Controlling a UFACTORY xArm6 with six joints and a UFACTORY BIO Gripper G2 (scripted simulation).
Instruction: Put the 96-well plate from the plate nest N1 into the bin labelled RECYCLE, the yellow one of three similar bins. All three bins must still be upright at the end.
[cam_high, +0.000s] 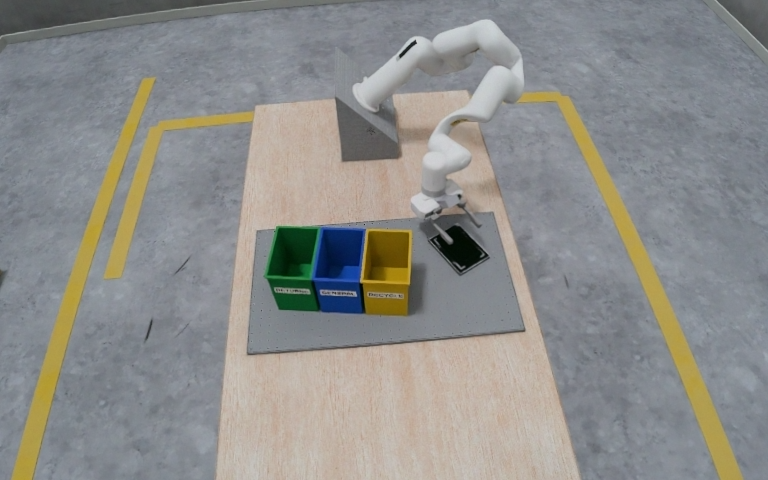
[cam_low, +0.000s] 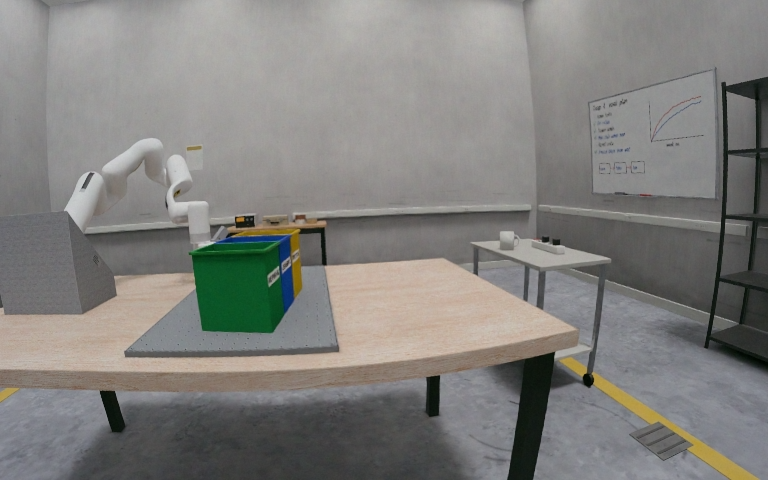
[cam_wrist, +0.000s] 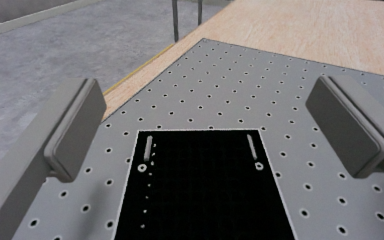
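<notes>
Right now my hand is 8 cm above the black 96-well plate. Also, from my hand: blue bin (9 cm ahead, 37 cm to the right, 1 cm below); then black plate nest N1 (9 cm below); then yellow recycle bin (12 cm ahead, 24 cm to the right, 1 cm below).
</notes>
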